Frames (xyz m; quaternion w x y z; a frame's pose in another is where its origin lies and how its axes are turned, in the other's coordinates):
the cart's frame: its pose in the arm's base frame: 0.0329 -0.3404 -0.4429 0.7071 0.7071 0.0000 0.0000
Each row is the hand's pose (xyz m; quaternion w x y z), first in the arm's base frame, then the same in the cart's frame.
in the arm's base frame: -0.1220 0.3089 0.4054 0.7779 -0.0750 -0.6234 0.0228
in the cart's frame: -0.1549 0.8483 -0.6493 0.4971 -0.6031 -0.4247 0.4570
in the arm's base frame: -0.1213 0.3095 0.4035 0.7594 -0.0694 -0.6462 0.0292
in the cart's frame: -0.1542 0.8464 -0.6499 0.4879 -0.5861 -0.4363 0.4776
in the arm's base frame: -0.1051 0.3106 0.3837 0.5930 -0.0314 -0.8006 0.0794
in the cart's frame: -0.1380 0.8266 -0.6510 0.3971 -0.4415 -0.5100 0.6223
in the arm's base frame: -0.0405 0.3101 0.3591 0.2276 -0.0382 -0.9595 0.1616
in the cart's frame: -0.0734 0.8020 -0.6505 0.1339 -0.1879 -0.5642 0.7927
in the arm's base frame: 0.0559 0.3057 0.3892 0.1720 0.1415 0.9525 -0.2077
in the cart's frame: 0.0230 0.8321 -0.6461 0.2217 -0.0216 0.5267 -0.8204
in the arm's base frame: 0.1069 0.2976 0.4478 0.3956 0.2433 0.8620 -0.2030
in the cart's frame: 0.0740 0.8907 -0.6380 0.4518 -0.1077 0.4660 -0.7531
